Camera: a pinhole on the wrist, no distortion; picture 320 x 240 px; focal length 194.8 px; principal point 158.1 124.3 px. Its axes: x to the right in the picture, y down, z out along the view. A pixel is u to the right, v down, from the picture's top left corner.
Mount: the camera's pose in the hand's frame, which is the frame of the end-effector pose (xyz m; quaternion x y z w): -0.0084 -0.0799 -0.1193 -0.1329 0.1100 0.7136 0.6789
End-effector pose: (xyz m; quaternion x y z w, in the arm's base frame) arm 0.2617 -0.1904 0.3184 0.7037 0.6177 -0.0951 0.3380
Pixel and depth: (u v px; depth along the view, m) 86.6 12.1 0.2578
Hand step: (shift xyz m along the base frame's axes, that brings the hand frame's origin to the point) 0.0053 0.0139 -0.2196
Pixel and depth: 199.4 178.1 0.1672
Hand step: 0.0002 -0.0653 0.0185
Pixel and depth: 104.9 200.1 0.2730
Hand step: -0.0406 -0.1929 -0.0761
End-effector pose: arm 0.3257 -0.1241 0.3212 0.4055 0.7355 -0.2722 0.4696
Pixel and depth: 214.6 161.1 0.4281
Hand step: 0.2889 -0.1325 0.0001
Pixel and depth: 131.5 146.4 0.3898
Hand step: 0.1388 -0.2294 -0.0484
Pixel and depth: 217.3 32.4 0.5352
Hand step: 0.3355 -0.0485 -0.3388
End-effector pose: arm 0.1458 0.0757 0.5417 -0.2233 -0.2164 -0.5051 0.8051
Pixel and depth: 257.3 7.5 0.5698
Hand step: 0.4448 0.1329 0.3769
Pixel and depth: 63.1 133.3 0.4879
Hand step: -0.1950 0.2170 0.3351
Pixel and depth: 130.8 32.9 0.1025
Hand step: -0.0348 -0.0576 0.0150
